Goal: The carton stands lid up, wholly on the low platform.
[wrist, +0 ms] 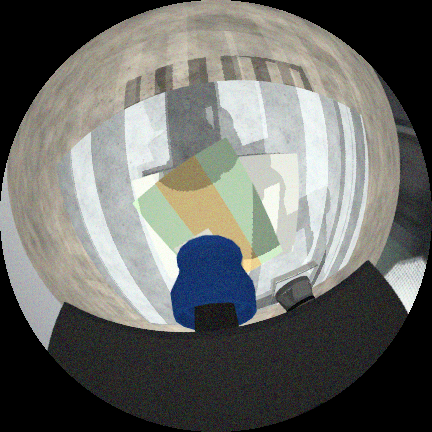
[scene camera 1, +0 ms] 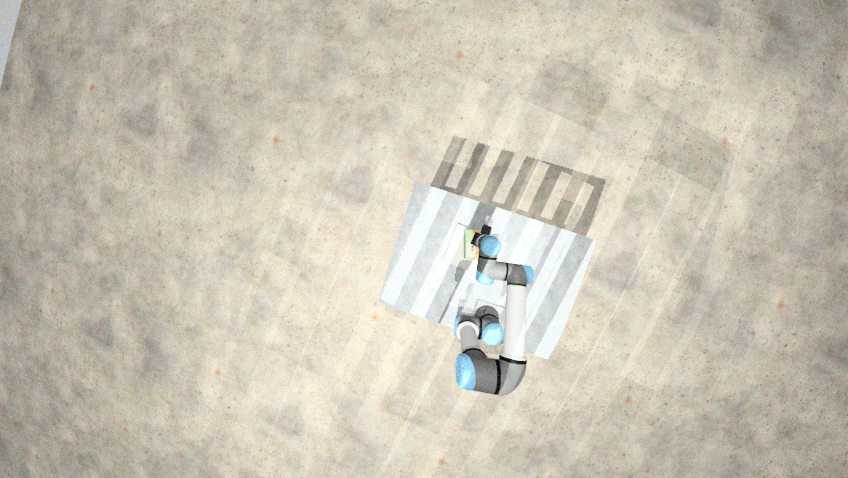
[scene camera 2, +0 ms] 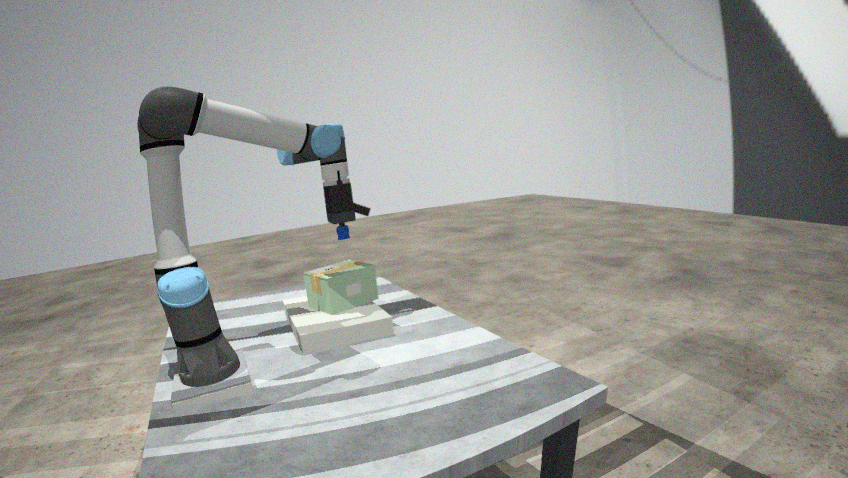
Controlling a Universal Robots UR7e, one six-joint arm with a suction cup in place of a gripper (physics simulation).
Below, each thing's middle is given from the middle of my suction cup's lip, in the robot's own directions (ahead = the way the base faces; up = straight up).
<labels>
Right now the pale green carton [scene camera 2: 332,289] is 140 mm below my suction cup, 30 mm behind it and 10 mm to the right of it. Round my suction cup: low cream platform [scene camera 2: 314,330] 220 mm below, 70 mm behind, 40 mm to the right.
</labels>
